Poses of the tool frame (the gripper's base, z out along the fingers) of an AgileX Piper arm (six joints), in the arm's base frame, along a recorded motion.
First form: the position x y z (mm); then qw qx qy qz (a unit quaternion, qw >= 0).
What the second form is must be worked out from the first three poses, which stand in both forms.
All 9 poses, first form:
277 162 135 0.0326 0.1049 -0.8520 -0.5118
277 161 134 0.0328 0.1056 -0.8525 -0.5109
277 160 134 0.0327 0.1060 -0.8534 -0.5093
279 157 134 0.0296 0.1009 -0.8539 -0.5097
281 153 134 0.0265 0.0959 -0.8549 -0.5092
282 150 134 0.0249 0.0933 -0.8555 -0.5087
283 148 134 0.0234 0.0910 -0.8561 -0.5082
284 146 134 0.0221 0.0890 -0.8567 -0.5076
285 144 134 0.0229 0.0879 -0.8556 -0.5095
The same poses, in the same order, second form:
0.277 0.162 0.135; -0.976 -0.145 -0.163; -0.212 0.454 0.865; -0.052 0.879 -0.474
0.277 0.161 0.134; -0.976 -0.147 -0.164; -0.214 0.456 0.864; -0.052 0.878 -0.476
0.277 0.160 0.134; -0.975 -0.148 -0.164; -0.214 0.459 0.862; -0.052 0.876 -0.479
0.279 0.157 0.134; -0.978 -0.142 -0.153; -0.202 0.460 0.864; -0.052 0.876 -0.479
0.281 0.153 0.134; -0.980 -0.137 -0.143; -0.191 0.463 0.866; -0.052 0.876 -0.480
0.282 0.150 0.134; -0.981 -0.134 -0.138; -0.185 0.465 0.866; -0.052 0.875 -0.481
0.283 0.148 0.134; -0.982 -0.132 -0.133; -0.180 0.467 0.866; -0.052 0.874 -0.482
0.284 0.146 0.134; -0.983 -0.130 -0.128; -0.175 0.469 0.866; -0.052 0.874 -0.484
0.285 0.144 0.134; -0.983 -0.127 -0.129; -0.174 0.465 0.868; -0.050 0.876 -0.480

